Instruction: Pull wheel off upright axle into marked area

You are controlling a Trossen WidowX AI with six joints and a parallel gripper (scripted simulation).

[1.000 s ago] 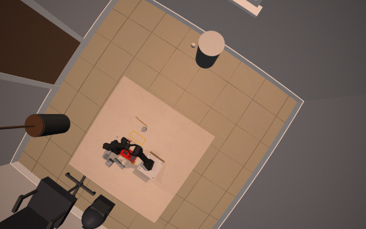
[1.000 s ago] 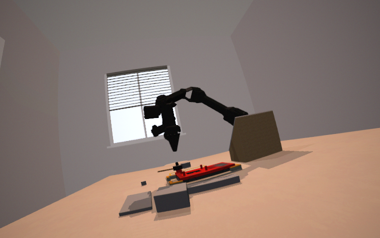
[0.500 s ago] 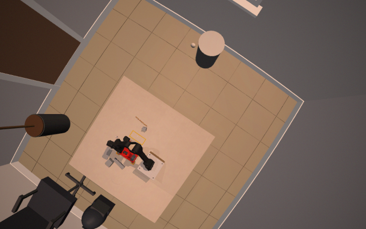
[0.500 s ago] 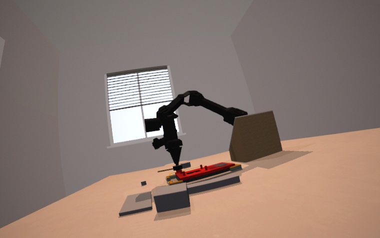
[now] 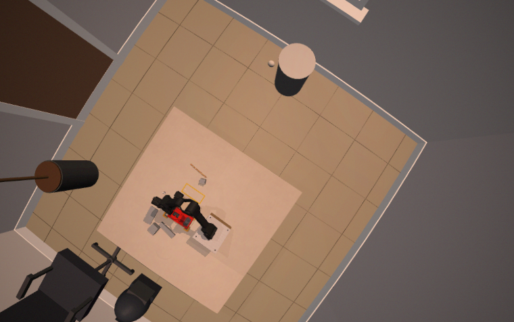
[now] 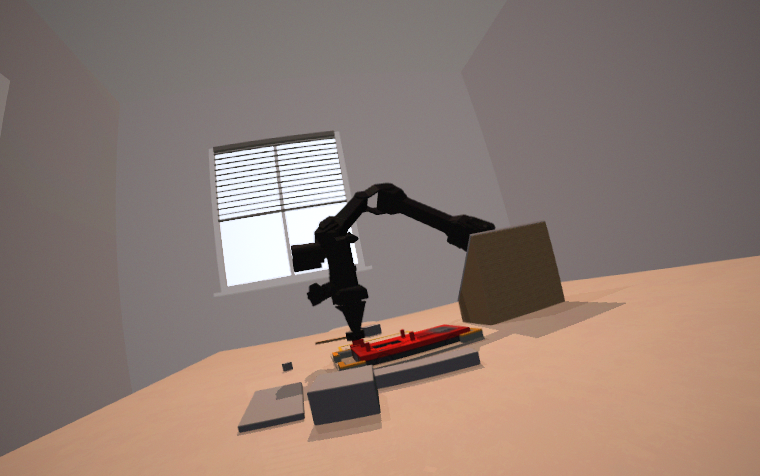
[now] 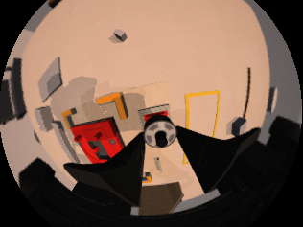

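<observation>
The black wheel lies right at my gripper tip. Also, from my gripper tip: grey cube 24 cm to the right, 3 cm behind, 2 cm below.
</observation>
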